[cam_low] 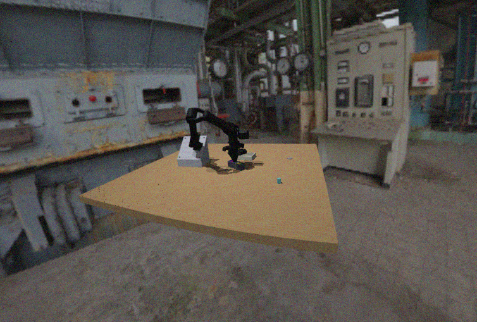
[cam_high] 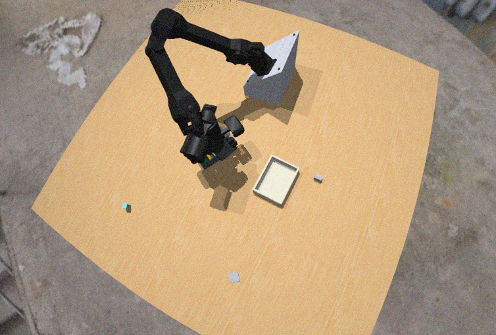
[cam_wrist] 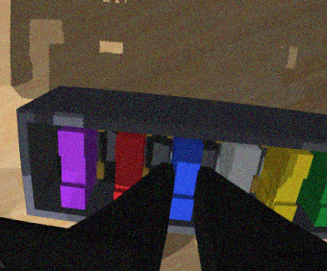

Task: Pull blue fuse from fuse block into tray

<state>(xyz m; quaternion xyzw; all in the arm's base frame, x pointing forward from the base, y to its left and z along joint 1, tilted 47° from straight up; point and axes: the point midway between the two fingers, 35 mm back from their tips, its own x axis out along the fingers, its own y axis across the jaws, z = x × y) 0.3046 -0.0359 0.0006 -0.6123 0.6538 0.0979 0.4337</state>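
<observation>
Right now the blue fuse is 10 mm below my gripper tip. From my gripper tip the other things lie so: white fuse 20 mm ahead, 10 mm to the right, 10 mm below; purple fuse 30 mm behind, 20 mm to the left, 10 mm below; red fuse 20 mm behind, 10 mm to the left, 10 mm below.
</observation>
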